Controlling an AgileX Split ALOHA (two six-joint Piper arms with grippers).
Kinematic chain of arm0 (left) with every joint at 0, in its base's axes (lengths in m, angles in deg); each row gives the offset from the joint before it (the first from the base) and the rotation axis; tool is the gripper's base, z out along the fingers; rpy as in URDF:
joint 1: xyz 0 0 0.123 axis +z
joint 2: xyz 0 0 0 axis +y
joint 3: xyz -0.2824 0 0.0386 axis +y
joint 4: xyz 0.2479 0 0.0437 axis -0.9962 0 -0.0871
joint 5: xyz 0 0 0 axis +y
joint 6: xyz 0.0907 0 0.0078 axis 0.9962 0 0.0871
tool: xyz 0 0 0 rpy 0 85 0
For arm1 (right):
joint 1: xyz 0 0 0.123 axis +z
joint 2: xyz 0 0 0 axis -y
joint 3: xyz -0.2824 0 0.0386 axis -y
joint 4: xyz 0.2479 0 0.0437 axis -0.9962 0 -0.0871
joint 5: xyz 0 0 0 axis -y
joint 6: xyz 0.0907 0 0.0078 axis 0.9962 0 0.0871
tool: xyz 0 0 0 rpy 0 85 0
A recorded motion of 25 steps. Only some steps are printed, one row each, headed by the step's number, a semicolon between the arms.
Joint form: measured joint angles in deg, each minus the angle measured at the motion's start. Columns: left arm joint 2, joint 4, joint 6, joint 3, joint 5, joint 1; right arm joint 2, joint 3, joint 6, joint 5, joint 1, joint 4.
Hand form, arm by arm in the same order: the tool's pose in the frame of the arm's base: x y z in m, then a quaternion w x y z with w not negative. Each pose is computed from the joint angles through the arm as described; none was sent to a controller.
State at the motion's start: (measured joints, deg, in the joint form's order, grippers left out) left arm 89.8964 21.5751 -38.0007 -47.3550 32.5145 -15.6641; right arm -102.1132 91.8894 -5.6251 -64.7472 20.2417 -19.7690
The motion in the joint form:
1: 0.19 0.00 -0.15 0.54 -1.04 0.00; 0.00 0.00 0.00 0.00 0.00 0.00
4: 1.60 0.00 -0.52 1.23 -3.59 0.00; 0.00 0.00 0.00 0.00 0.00 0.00
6: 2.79 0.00 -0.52 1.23 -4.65 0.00; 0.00 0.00 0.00 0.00 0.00 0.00
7: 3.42 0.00 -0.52 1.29 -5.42 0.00; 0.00 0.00 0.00 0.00 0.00 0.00
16: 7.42 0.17 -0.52 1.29 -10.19 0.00; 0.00 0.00 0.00 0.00 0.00 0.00
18: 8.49 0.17 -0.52 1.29 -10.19 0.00; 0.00 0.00 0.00 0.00 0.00 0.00
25: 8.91 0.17 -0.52 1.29 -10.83 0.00; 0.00 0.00 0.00 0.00 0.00 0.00
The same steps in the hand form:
1: 0.2677 -0.0933 0.1844 0.09779 -0.32583 0.92118 -0.18896; 0.3471 0.1577 0.3093 0.14886 -0.17315 0.95563 0.18607
4: 0.2703 -0.0927 0.1757 0.10319 -0.33349 0.91847 -0.18585; 0.3471 0.1577 0.3093 0.14886 -0.17315 0.95563 0.18607
6: 0.2729 -0.0928 0.1703 0.10352 -0.33579 0.91821 -0.18280; 0.3471 0.1577 0.3093 0.14886 -0.17315 0.95563 0.18607
7: 0.2743 -0.0928 0.1672 0.10498 -0.33720 0.91780 -0.18143; 0.3471 0.1577 0.3093 0.14886 -0.17315 0.95563 0.18607
16: 0.2838 -0.0929 0.1491 0.11568 -0.34620 0.91447 -0.17466; 0.3471 0.1577 0.3093 0.14886 -0.17315 0.95563 0.18607
18: 0.2843 -0.0931 0.1435 0.10832 -0.34746 0.91591 -0.16923; 0.3471 0.1577 0.3093 0.14886 -0.17315 0.95563 0.18607
25: 0.2854 -0.0930 0.1417 0.11065 -0.34831 0.91540 -0.16876; 0.3471 0.1577 0.3093 0.14886 -0.17315 0.95563 0.18607

